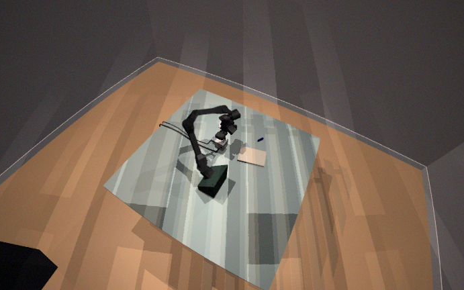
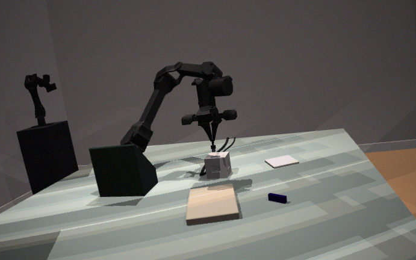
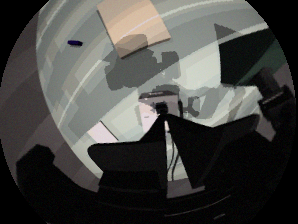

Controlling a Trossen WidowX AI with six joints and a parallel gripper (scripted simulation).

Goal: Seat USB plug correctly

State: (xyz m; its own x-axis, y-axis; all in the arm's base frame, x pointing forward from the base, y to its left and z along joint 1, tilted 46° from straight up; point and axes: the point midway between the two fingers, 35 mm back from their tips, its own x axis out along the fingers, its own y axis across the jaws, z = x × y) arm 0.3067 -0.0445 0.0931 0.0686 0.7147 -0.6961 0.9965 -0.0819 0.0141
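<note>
My gripper tip is 20 mm above the USB plug. The rest, counted from my gripper tip: thin pale pad: 230 mm ahead, 100 mm to the left, 130 mm below; small dark blue block: 200 mm ahead, 240 mm to the right, 120 mm below; tan pad: 20 mm ahead, 240 mm to the right, 130 mm below.
</note>
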